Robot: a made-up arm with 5 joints.
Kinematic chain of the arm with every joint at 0, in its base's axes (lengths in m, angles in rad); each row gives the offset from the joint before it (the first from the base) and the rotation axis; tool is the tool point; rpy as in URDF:
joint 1: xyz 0.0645 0 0.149 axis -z
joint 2: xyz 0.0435 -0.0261 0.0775 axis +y
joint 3: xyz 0.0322 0 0.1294 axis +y
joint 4: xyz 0.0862 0 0.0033 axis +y
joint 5: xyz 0.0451 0.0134 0 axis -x
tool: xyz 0 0 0 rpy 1.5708 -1.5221 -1.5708
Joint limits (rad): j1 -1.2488..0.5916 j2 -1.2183..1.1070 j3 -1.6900..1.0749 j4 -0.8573..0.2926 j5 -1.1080..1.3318
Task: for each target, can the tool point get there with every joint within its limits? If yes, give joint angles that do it. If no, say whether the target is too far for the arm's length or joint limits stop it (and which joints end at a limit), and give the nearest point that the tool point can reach.
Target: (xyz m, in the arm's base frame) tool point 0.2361 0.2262 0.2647
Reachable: yes | joints -0.9666 0.8284 -0.3739 -0.6638 -0.5447
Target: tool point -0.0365 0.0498 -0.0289
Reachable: no: joint limits stop it (at a limit: joint 1, joint 2) | nearest point 0.1113 0.1001 0.1408 | short by 0.231 m
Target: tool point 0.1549 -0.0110 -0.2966
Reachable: no: too far | nearest point 0.2180 -0.0187 0.1257 | short by 0.427 m
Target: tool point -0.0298 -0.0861 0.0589
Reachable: no: joint limits stop it (at a limit: joint 1, joint 2, joint 3) | nearest point 0.1334 -0.0616 0.1551 | short by 0.191 m
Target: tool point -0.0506 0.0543 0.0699
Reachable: no: joint limits stop it (at a limit: joint 1, joint 2, joint 3) | nearest point 0.1067 0.0863 0.1510 | short by 0.180 m
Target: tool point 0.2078 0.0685 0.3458
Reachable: yes | joints -0.5262 -0.3541 0.5918 -0.3226 -0.9161
